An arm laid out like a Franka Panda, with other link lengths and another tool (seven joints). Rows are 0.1 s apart.
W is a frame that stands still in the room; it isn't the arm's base.
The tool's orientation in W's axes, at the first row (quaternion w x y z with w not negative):
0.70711, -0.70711, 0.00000, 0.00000
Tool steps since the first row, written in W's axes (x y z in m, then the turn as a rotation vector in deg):
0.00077, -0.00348, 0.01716, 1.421, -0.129, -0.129
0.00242, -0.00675, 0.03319, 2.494, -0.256, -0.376
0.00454, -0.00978, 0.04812, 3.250, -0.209, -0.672
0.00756, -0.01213, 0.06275, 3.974, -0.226, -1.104
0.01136, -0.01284, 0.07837, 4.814, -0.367, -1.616
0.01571, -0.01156, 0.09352, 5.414, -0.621, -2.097
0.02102, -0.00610, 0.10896, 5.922, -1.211, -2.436
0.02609, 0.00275, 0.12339, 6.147, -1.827, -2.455
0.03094, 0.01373, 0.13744, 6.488, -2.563, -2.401
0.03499, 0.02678, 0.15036, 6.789, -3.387, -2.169
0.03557, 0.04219, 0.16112, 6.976, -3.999, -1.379
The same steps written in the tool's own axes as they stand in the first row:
0.00077, -0.01716, -0.00348, 1.421, 0.129, -0.129
0.00242, -0.03319, -0.00675, 2.494, 0.376, -0.256
0.00454, -0.04812, -0.00978, 3.250, 0.672, -0.209
0.00756, -0.06275, -0.01213, 3.974, 1.104, -0.226
0.01136, -0.07837, -0.01284, 4.814, 1.616, -0.367
0.01571, -0.09352, -0.01156, 5.414, 2.097, -0.621
0.02102, -0.10896, -0.00610, 5.922, 2.436, -1.211
0.02609, -0.12339, 0.00275, 6.147, 2.455, -1.827
0.03094, -0.13744, 0.01373, 6.488, 2.401, -2.563
0.03499, -0.15036, 0.02678, 6.789, 2.169, -3.387
0.03557, -0.16112, 0.04219, 6.976, 1.379, -3.999

